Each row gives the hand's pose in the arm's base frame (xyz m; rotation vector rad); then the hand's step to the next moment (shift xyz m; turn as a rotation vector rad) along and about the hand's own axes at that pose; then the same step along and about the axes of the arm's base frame.
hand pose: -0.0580 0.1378 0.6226 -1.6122 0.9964 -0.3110
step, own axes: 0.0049 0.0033 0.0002 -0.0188 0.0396 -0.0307
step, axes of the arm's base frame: 0.0017 -0.0034 -0.0045 -0.0490 -0.0062 -0.0205
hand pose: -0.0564 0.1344 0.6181 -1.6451 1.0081 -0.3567
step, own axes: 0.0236 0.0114 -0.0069 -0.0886 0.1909 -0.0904
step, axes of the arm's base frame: 0.0043 -0.0227 -0.0142 -0.1957 0.0060 -0.1188
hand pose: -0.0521 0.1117 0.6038 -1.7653 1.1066 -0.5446
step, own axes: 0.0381 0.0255 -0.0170 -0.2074 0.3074 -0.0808
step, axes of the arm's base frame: -0.0053 -0.0447 -0.0190 -0.2984 0.0969 -0.2136
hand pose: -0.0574 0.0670 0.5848 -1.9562 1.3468 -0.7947
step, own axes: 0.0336 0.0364 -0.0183 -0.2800 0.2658 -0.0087
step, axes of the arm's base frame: -0.0248 -0.0449 -0.0125 -0.2410 0.1887 -0.2355
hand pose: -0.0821 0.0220 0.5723 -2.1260 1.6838 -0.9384
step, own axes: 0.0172 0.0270 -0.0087 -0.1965 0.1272 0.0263
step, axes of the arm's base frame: -0.0242 -0.0224 -0.0035 -0.1032 0.1437 -0.1555
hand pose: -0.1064 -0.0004 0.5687 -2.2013 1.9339 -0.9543
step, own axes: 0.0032 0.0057 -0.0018 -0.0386 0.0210 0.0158
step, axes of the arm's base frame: -0.0058 -0.0035 0.0003 -0.0117 0.0254 -0.0374
